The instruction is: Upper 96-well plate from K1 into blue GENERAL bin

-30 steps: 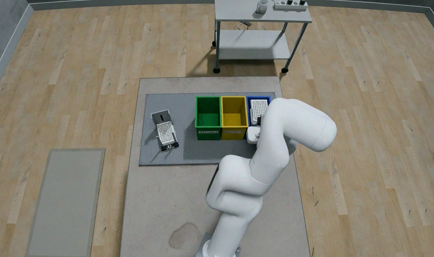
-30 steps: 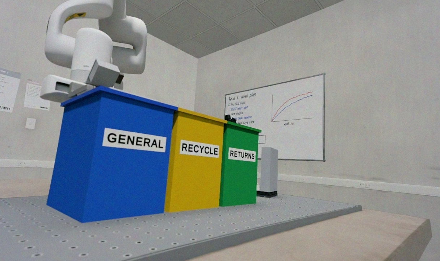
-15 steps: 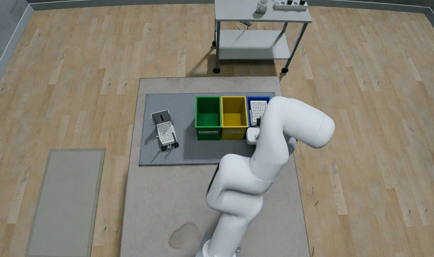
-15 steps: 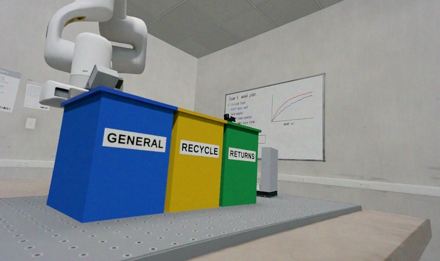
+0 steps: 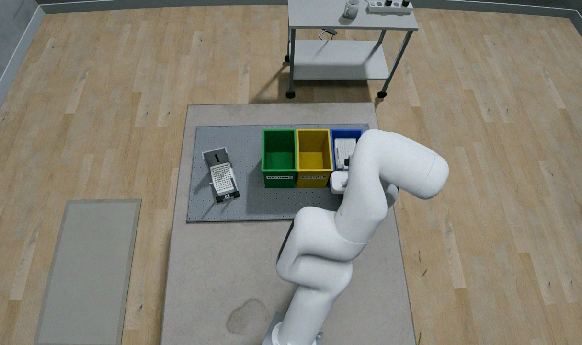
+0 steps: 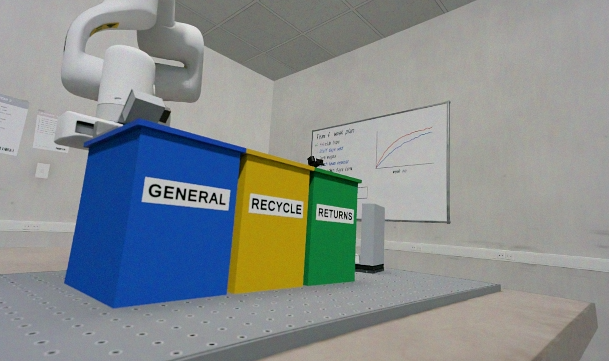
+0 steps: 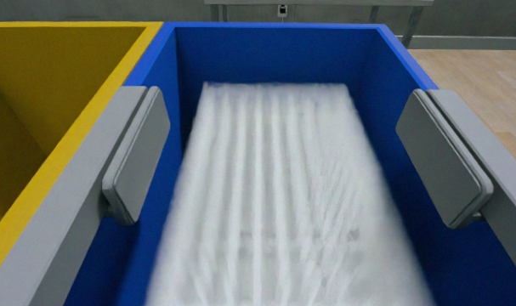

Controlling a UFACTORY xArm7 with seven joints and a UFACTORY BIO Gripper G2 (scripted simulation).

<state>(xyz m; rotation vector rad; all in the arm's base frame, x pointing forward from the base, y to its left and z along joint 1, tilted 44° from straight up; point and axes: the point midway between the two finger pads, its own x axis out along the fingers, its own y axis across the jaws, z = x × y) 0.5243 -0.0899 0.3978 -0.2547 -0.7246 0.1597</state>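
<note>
Right now the blue general bin is 2 cm ahead of my hand and 9 cm below it. From my hand the other things lie so: yellow recycle bin 1 cm ahead, 13 cm to the left, 9 cm below; then green returns bin 26 cm to the left, 9 cm below.
</note>
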